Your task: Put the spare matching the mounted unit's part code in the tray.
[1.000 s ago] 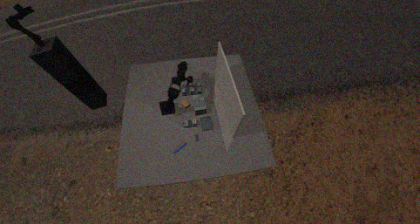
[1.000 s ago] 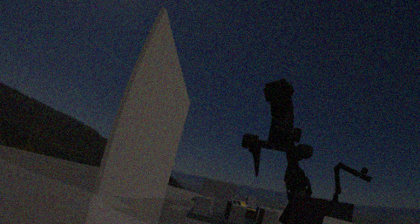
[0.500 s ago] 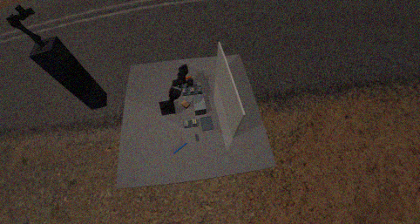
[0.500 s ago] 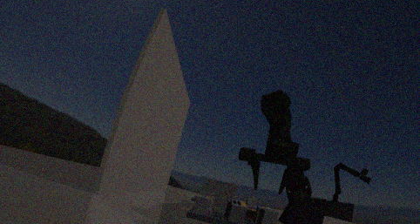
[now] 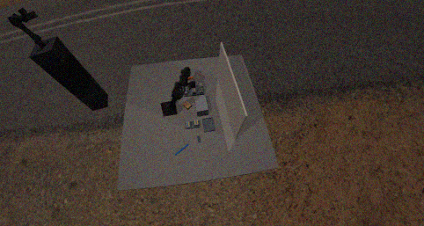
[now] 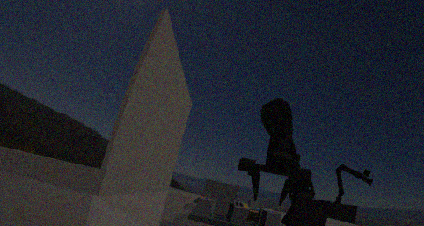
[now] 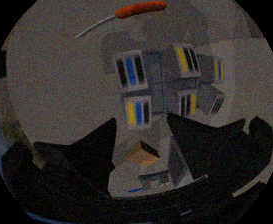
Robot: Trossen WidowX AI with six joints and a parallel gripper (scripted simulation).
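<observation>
Right now the tray is 11 cm ahead of my gripper tip, 38 cm to the right of it and 6 cm below it. Round my gripper tip: blue pen 17 cm behind, 53 cm to the right, 6 cm below; white upright panel 33 cm ahead, 23 cm to the right, 16 cm above.
</observation>
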